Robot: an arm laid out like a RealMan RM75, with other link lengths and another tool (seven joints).
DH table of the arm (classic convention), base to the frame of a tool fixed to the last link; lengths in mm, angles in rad. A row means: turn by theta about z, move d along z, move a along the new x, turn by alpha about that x. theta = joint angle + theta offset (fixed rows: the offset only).
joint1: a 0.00; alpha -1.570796; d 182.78; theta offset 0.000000
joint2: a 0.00; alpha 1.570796; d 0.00; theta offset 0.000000
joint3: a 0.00; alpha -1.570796; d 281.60; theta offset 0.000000
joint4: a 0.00; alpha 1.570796; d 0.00; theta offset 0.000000
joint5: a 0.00; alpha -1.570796; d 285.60; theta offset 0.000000
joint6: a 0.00; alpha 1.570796; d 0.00; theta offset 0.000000
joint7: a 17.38; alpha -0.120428; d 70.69; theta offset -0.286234
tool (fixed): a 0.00; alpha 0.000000; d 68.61; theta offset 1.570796
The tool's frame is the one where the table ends.
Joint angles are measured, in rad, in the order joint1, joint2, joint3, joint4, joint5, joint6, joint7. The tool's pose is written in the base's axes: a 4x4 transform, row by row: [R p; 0 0 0 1], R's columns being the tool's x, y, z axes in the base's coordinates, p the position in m. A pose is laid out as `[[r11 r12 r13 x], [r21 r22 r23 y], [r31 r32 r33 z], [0 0 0 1]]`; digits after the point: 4 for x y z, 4 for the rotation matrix.
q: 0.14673, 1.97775, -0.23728, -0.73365, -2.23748, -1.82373, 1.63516
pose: [[-0.7427 -0.6054 -0.2861 0.4919], [-0.6550 0.5681 0.4982 0.1864], [-0.1391 0.5574 -0.8185 0.0359], [0 0 0 1]]
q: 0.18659, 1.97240, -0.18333, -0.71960, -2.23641, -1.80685, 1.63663
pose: [[-0.7406 -0.6044 -0.2936 0.4897], [-0.6501 0.5341 0.5404 0.2031], [-0.1698 0.5911 -0.7885 0.0408], [0 0 0 1]]
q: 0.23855, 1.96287, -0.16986, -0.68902, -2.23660, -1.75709, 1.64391
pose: [[-0.7369 -0.6097 -0.2921 0.4863], [-0.6488 0.5163 0.5590 0.2297], [-0.1900 0.6014 -0.7760 0.0398], [0 0 0 1]]
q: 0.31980, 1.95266, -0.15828, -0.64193, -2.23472, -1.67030, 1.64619
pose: [[-0.7264 -0.6239 -0.2881 0.4779], [-0.6496 0.4866 0.5842 0.2724], [-0.2243 0.6115 -0.7588 0.0353], [0 0 0 1]]
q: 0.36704, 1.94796, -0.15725, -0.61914, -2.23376, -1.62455, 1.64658
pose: [[-0.7157 -0.6360 -0.2885 0.4703], [-0.6554 0.4689 0.5921 0.2970], [-0.2413 0.6128 -0.7525 0.0326], [0 0 0 1]]
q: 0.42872, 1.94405, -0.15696, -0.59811, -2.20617, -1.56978, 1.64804
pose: [[-0.6978 -0.6490 -0.3031 0.4557], [-0.6633 0.4258 0.6154 0.3309], [-0.2703 0.6305 -0.7276 0.0323], [0 0 0 1]]
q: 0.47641, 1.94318, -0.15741, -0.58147, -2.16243, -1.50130, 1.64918
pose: [[-0.6946 -0.6505 -0.3073 0.4440], [-0.6492 0.3826 0.6574 0.3600], [-0.3101 0.6561 -0.6881 0.0335], [0 0 0 1]]
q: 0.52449, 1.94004, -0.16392, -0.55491, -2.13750, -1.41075, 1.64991
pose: [[-0.7002 -0.6531 -0.2884 0.4346], [-0.6231 0.3618 0.6934 0.3882], [-0.3485 0.6653 -0.6603 0.0317], [0 0 0 1]]
